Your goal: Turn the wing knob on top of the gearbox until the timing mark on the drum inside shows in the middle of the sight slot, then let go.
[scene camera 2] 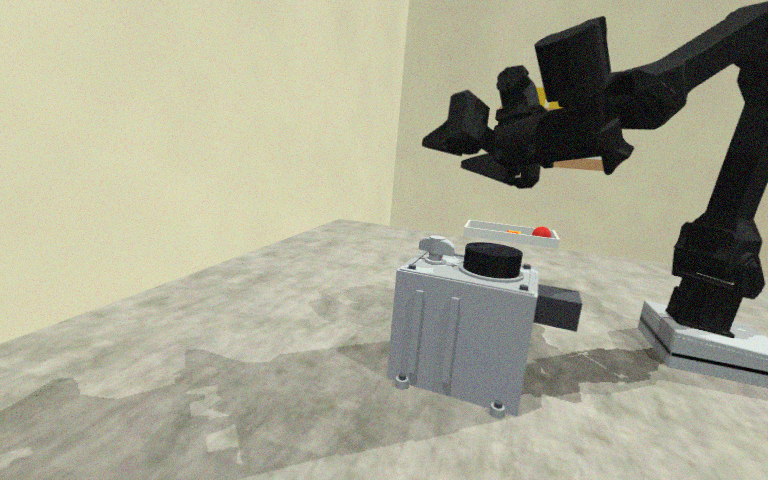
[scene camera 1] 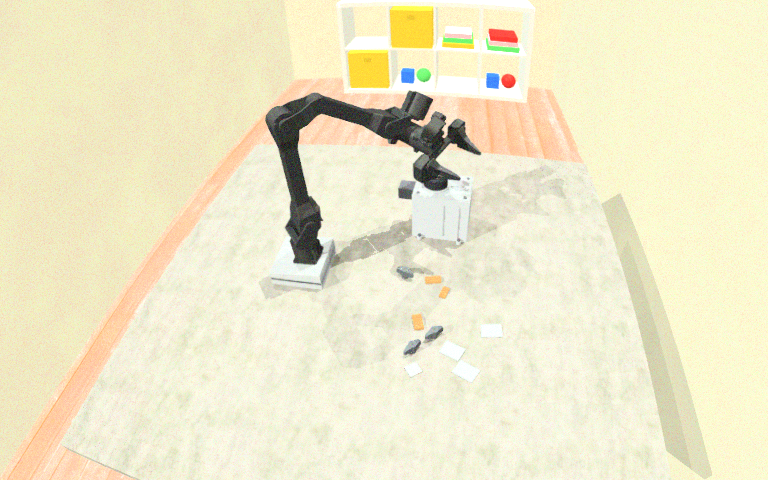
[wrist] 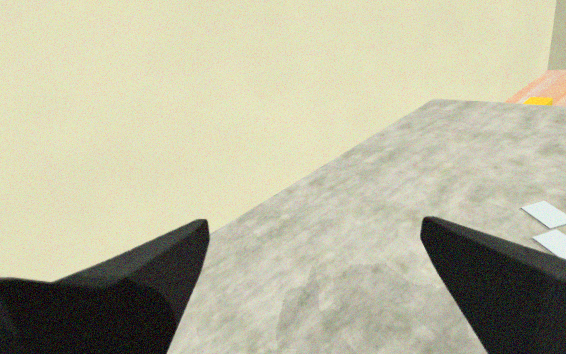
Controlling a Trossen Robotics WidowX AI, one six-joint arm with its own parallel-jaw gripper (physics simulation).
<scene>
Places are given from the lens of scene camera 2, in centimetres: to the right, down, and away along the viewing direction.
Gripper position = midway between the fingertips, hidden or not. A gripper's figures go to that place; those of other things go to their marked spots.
gripper (scene camera 2: 443,154): 8, -12, 57
grey wing knob (scene camera 2: 437,246): 6, 1, 49
</scene>
